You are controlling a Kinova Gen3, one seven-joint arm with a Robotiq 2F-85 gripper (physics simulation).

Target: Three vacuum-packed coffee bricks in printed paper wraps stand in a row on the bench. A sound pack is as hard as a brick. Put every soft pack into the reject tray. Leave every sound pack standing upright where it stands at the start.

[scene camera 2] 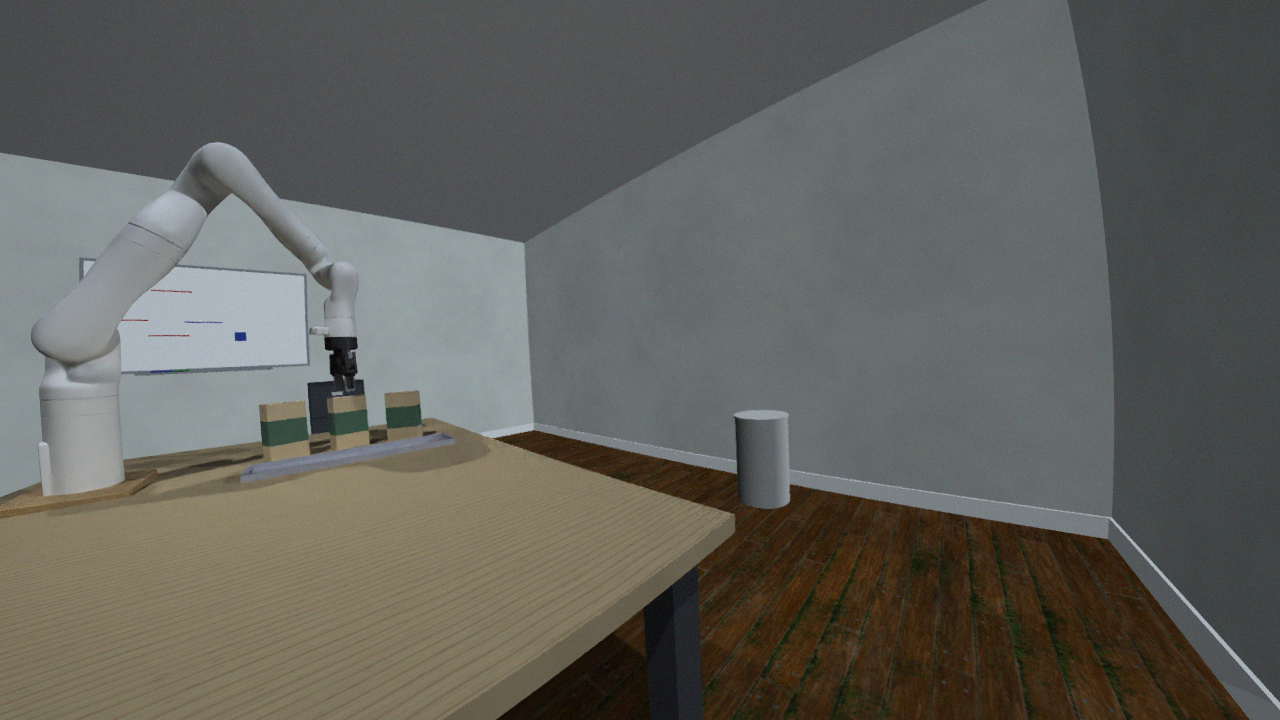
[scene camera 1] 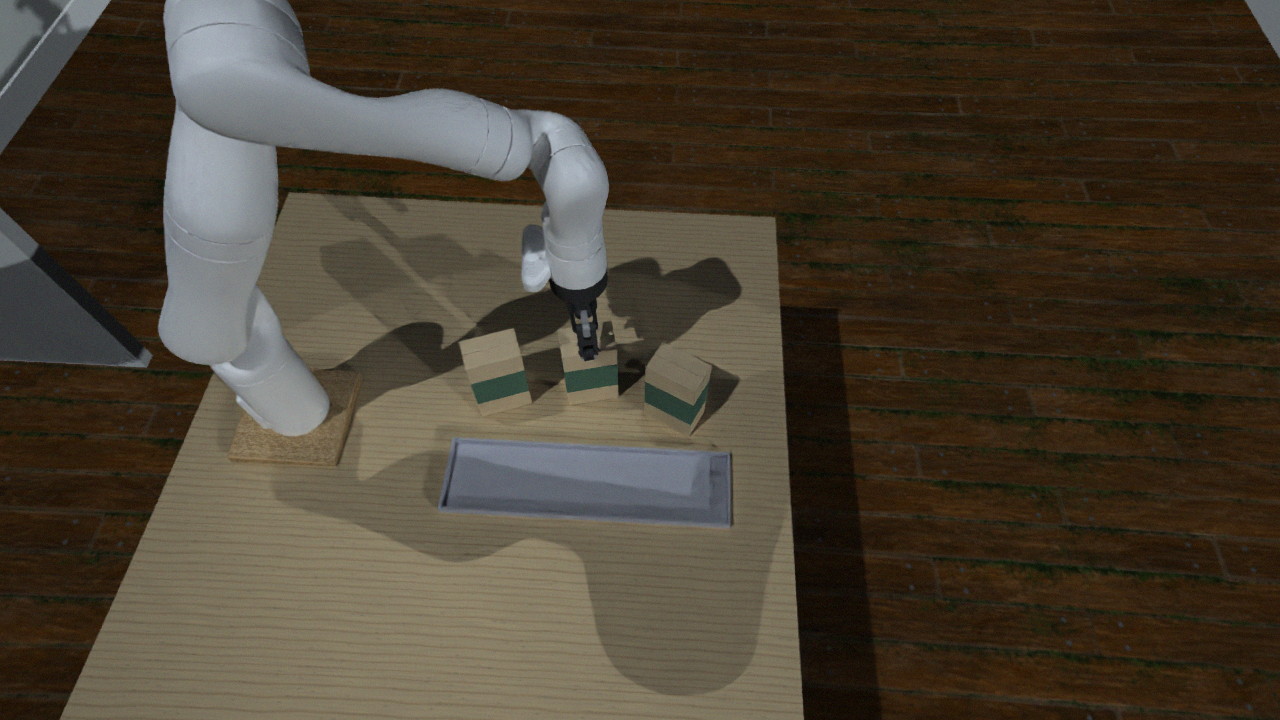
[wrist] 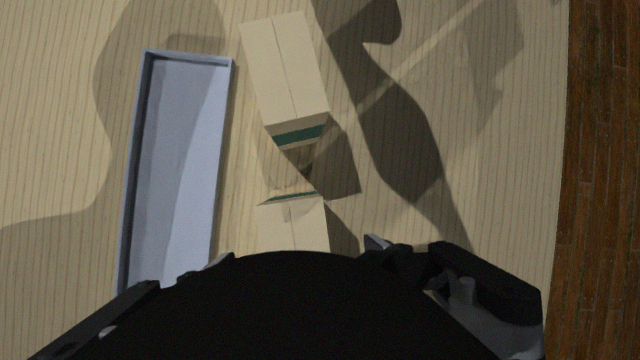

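Where they show: gripper, fingertip midpoint: (scene camera 2: 344, 390); arm's base, link origin: (scene camera 2: 88, 485) (scene camera 1: 297, 408).
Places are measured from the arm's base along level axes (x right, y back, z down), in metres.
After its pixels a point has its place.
Three tan coffee packs with green bands stand upright in a row. The left pack (scene camera 1: 499, 388) {x 0.017, y -0.311, z -0.051 m} (scene camera 2: 284, 431) {x 0.019, y -0.305, z -0.053 m} (wrist: 285, 70) {x -0.009, y -0.311, z -0.122 m} and the middle pack (scene camera 1: 590, 379) {x 0.011, y -0.447, z -0.050 m} (scene camera 2: 348, 420) {x 0.011, y -0.442, z -0.058 m} (wrist: 292, 227) {x -0.012, y -0.426, z -0.122 m} show in all three views. The right pack (scene camera 1: 677, 394) {x 0.069, y -0.570, z -0.092 m} (scene camera 2: 403, 416) {x 0.064, y -0.564, z -0.054 m} is turned at an angle and does not show in the wrist view. My gripper (scene camera 1: 587, 351) {x -0.018, y -0.443, z -0.139 m} (scene camera 2: 345, 386) {x -0.018, y -0.443, z -0.139 m} (wrist: 301, 258) {x -0.018, y -0.443, z -0.139 m} is open and empty at the top of the middle pack, a finger to each side of it in the wrist view. The fingertips' exact height is hard to tell. The reject tray (scene camera 1: 554, 495) {x 0.165, y -0.385, z 0.015 m} (scene camera 2: 349, 457) {x 0.201, y -0.402, z 0.005 m} (wrist: 175, 150) {x 0.141, y -0.349, z 0.015 m} is empty.
The tray lies close alongside the row of packs. The neighbouring packs stand a small gap away on both sides of the middle one. The arm's base board (scene camera 1: 344, 429) {x 0.037, y -0.071, z 0.009 m} is at the left of the bench. A grey cylinder (scene camera 2: 762, 458) stands on the floor.
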